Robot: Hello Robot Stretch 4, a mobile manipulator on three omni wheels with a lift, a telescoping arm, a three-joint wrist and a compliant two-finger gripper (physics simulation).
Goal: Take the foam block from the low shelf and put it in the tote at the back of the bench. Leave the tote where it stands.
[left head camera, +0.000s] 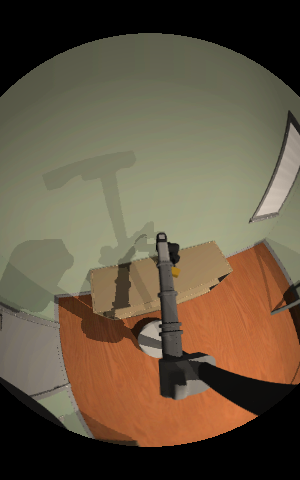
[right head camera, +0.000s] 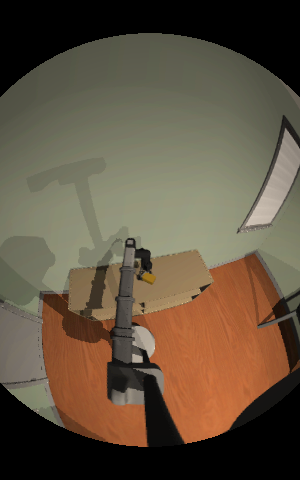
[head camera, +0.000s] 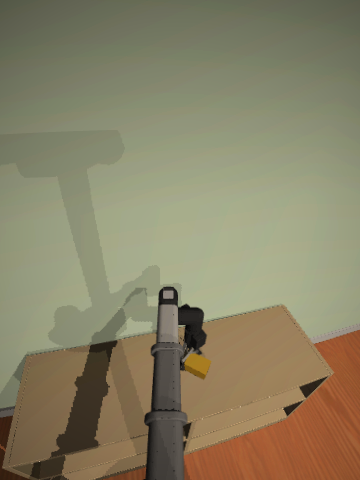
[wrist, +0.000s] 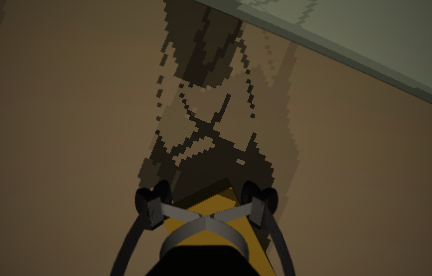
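Where they show: gripper, fingertip midpoint: [right head camera: 144, 276] [head camera: 188, 362] [wrist: 207, 195]; robot's base, link origin: [left head camera: 157, 337] [right head camera: 134, 342].
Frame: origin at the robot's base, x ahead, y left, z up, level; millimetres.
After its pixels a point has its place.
Observation:
The yellow foam block [head camera: 197, 366] @(y -116, x 516, z 628 mm) [left head camera: 175, 272] @(y -131, x 509, z 628 mm) [right head camera: 148, 278] @(y -119, x 515, z 628 mm) [wrist: 221, 202] @(y -94, x 565, z 629 mm) is on top of the low wooden shelf unit [head camera: 265, 345] @(y -432, x 623, z 583 mm) [left head camera: 205, 265] @(y -419, x 571, z 583 mm) [right head camera: 182, 275] @(y -404, x 562, z 583 mm) [wrist: 75, 125] @(y 52, x 535, z 583 mm), or close above it; I cannot tell which. It is turned at an angle to my gripper. My gripper [head camera: 192, 354] [wrist: 207, 195] @(y -88, x 553, z 583 mm) points down at it and is shut on it, with one fingertip at each side in the wrist view. The fingers and wrist hide part of the block. The tote and the bench do not show in these views.
The green wall [head camera: 250, 200] @(y -263, x 784, z 1197 mm) stands right behind the shelf unit. My telescoping arm [head camera: 166, 385] @(y 1, x 303, z 1000 mm) reaches over the unit's top and hides part of it. A round white object [left head camera: 150, 340] @(y 80, x -13, z 187 mm) [right head camera: 144, 341] @(y -102, x 28, z 187 mm) stands on the wooden floor in front. A dark frame [right head camera: 280, 320] stands at the right.

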